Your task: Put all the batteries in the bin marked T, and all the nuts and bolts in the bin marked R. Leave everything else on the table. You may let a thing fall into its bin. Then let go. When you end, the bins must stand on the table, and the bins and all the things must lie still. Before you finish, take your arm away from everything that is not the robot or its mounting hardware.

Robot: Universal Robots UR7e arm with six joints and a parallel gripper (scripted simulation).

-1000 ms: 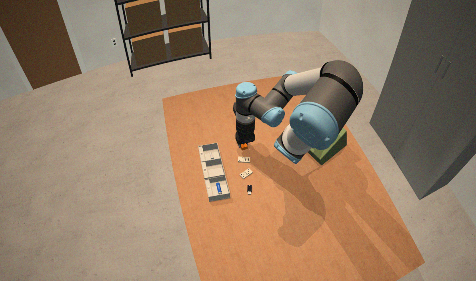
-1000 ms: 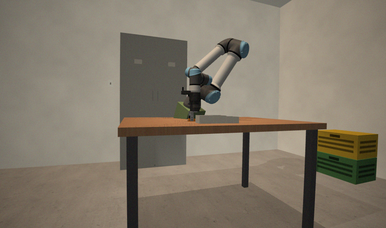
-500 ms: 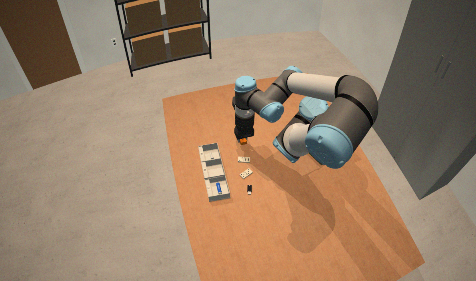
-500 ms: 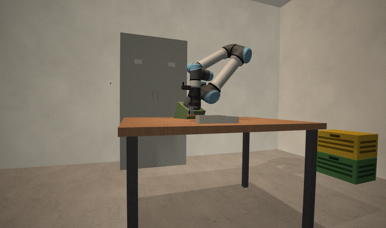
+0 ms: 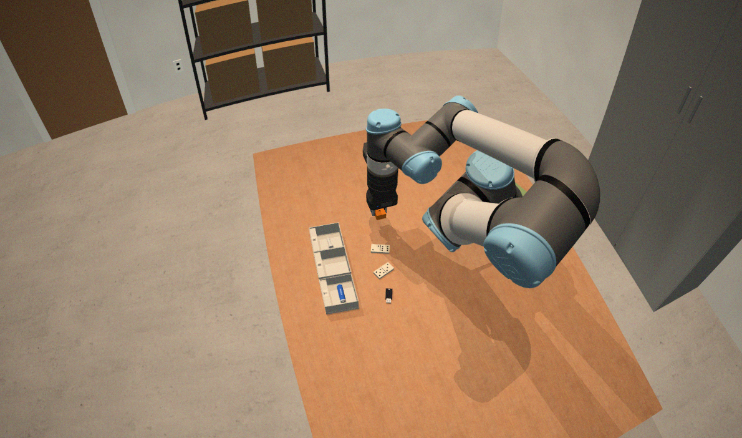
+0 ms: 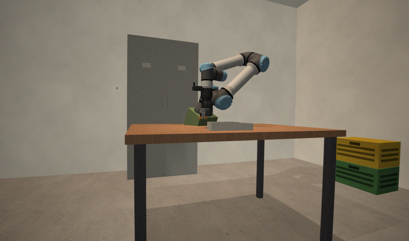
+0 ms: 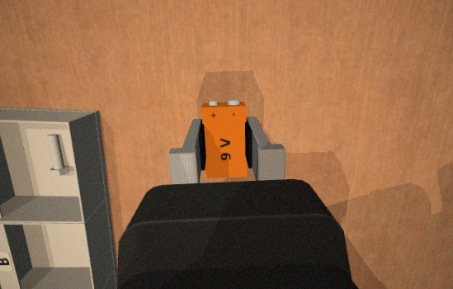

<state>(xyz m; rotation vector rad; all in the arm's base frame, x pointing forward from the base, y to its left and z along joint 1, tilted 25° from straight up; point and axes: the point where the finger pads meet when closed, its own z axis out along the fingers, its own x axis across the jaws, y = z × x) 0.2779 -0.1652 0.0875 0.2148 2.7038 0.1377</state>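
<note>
The blue cylindrical battery is 190 mm ahead of my hand, 170 mm to the left of it and 60 mm below it. From my hand the other things lie so: grey bolt: 150 mm ahead, 10 mm to the left, 70 mm below; then orange 9 V battery: 10 mm to the right, 10 mm below; then grey bin row: 180 mm ahead, 90 mm to the left, 60 mm below.
</note>
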